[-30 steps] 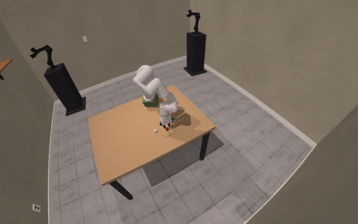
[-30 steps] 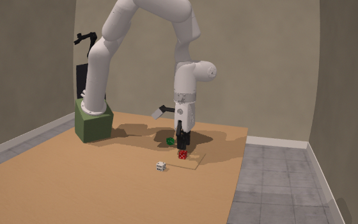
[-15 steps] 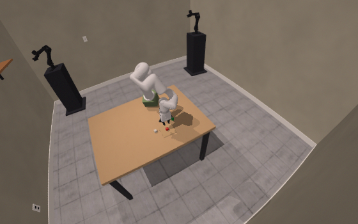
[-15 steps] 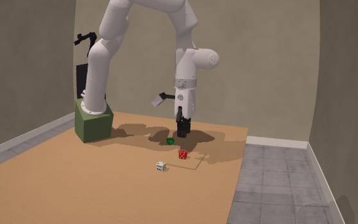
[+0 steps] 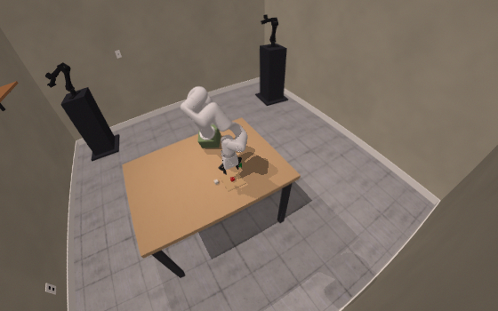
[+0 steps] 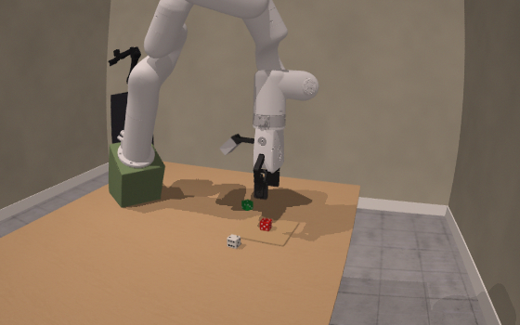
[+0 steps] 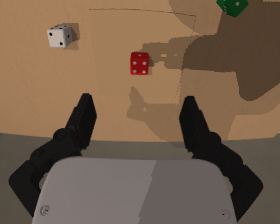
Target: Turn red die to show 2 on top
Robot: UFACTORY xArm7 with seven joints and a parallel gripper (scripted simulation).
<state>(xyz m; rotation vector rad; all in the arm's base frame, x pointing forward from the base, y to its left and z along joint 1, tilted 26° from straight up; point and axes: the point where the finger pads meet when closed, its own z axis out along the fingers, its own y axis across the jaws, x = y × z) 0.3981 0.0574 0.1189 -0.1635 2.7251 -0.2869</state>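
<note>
Right now my hand is 10 cm above the red die. The rest, counted from my hand: tan mat (11 cm below); green die (11 cm to the left, 10 cm below, 10 cm behind); white die (11 cm to the right, 10 cm below, 3 cm behind).
</note>
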